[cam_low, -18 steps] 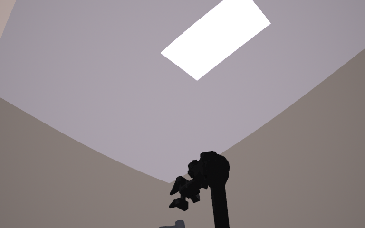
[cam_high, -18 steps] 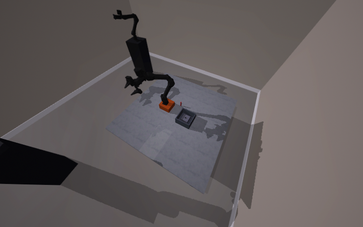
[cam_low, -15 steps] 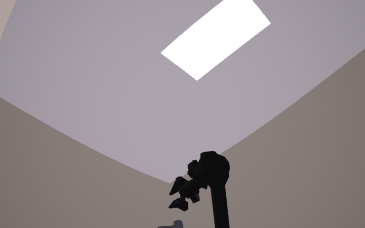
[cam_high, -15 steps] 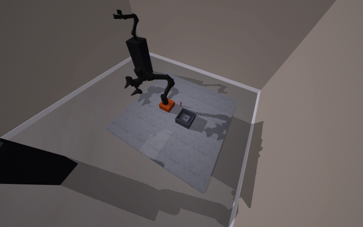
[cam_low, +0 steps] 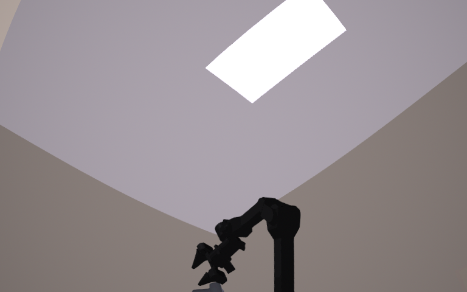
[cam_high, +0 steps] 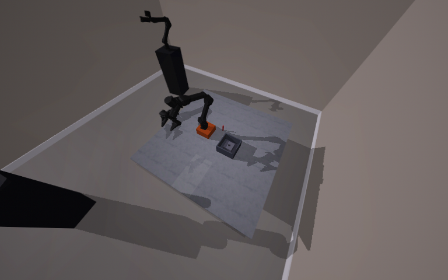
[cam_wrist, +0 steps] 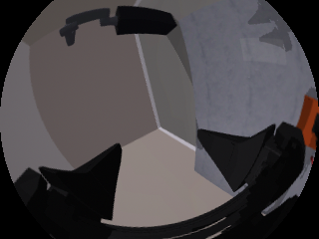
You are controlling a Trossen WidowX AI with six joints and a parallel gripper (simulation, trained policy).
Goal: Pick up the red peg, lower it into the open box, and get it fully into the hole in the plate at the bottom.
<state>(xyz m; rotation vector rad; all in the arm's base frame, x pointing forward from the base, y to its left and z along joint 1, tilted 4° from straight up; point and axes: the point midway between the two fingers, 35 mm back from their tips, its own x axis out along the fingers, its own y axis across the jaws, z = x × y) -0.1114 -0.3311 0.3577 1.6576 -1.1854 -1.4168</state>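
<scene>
The red peg is 46 cm to the left of my gripper tip, 38 cm below it and 28 cm ahead of it.
</scene>
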